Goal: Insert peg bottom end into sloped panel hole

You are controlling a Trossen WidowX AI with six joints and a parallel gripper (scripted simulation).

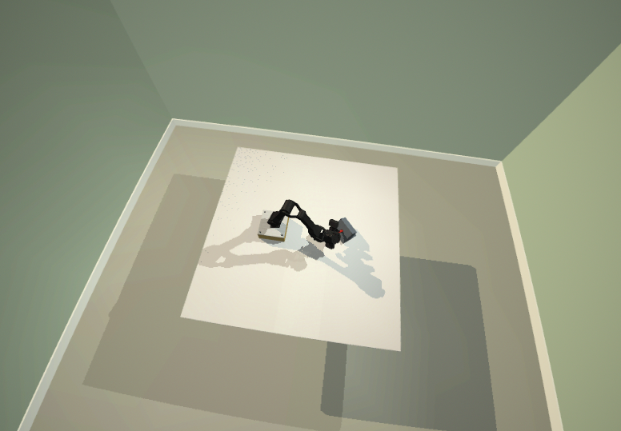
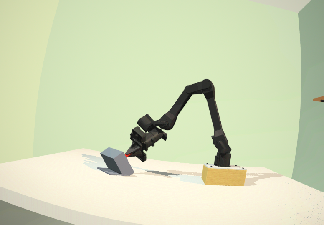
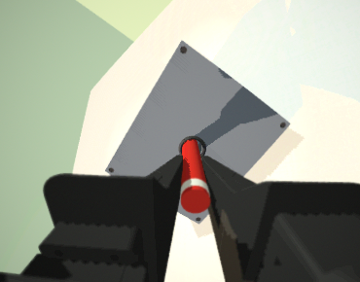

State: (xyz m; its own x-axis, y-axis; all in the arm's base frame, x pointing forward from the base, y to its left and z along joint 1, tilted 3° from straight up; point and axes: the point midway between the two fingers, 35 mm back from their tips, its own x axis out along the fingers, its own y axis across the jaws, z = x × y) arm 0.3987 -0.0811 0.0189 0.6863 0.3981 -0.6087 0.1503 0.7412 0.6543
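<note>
Now: gripper tip 40 mm short of the grey sloped panel, 40 mm above it and 30 mm to the right of it. Round my gripper tip: red peg (10 mm to the right, 10 mm behind, 10 mm above).
</note>
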